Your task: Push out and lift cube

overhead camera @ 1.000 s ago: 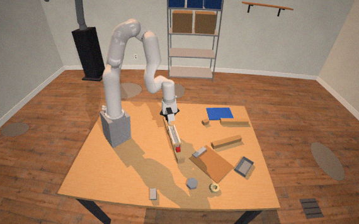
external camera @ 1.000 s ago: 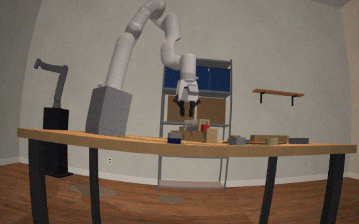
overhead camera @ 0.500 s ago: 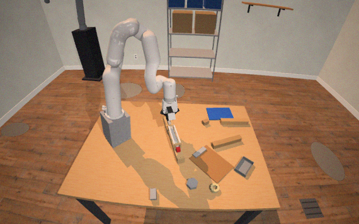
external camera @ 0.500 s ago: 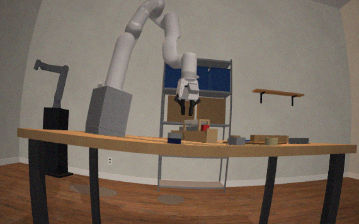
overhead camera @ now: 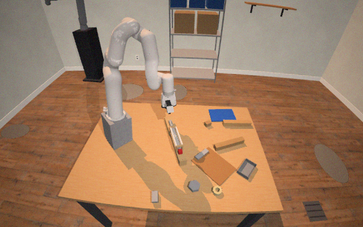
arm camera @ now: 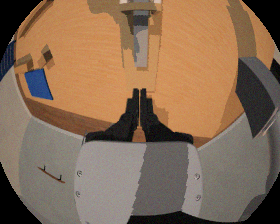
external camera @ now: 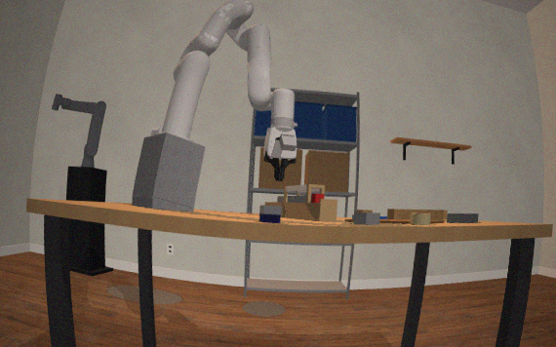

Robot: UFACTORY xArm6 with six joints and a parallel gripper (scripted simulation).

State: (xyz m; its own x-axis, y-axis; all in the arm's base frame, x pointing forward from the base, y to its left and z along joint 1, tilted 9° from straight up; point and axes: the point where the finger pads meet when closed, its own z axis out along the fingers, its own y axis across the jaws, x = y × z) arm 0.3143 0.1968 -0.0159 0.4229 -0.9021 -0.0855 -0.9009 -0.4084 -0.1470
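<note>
My hand is 13 cm short of the small red cube, 28 cm to the left of it and 8 cm above it. Also, from my hand: brown block: 29 cm ahead, 4 cm to the left, 12 cm below; blue mat: 41 cm ahead, 18 cm to the left, 13 cm below; wooden channel: 9 cm ahead, 19 cm to the right, 8 cm below.
</note>
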